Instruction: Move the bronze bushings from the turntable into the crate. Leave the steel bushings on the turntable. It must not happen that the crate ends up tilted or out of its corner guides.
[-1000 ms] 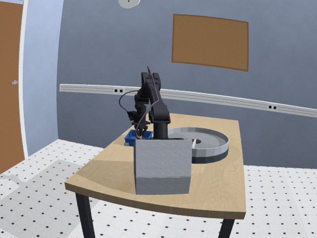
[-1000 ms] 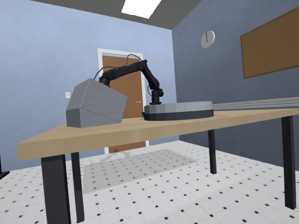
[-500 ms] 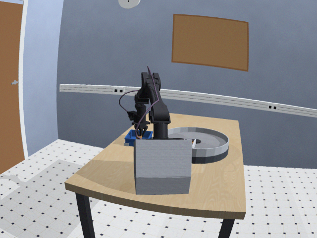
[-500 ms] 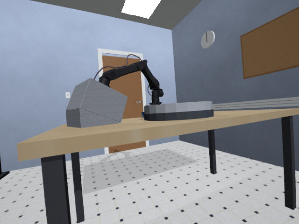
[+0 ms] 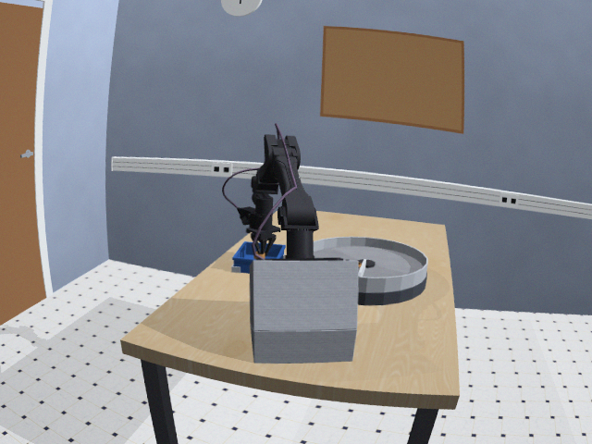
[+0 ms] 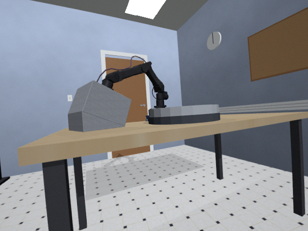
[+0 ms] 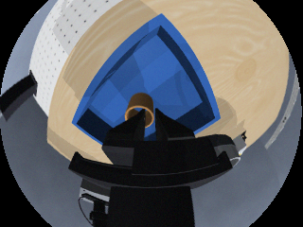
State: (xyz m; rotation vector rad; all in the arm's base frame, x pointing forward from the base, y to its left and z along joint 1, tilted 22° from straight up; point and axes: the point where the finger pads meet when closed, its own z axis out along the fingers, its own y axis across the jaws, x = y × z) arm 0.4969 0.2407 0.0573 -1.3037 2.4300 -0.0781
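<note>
The blue crate is 10 mm behind my hand, 10 mm to the left of it and 10 mm below it. Also, from my hand: grey turntable: 20 mm behind, 350 mm to the right, 20 mm above.
</note>
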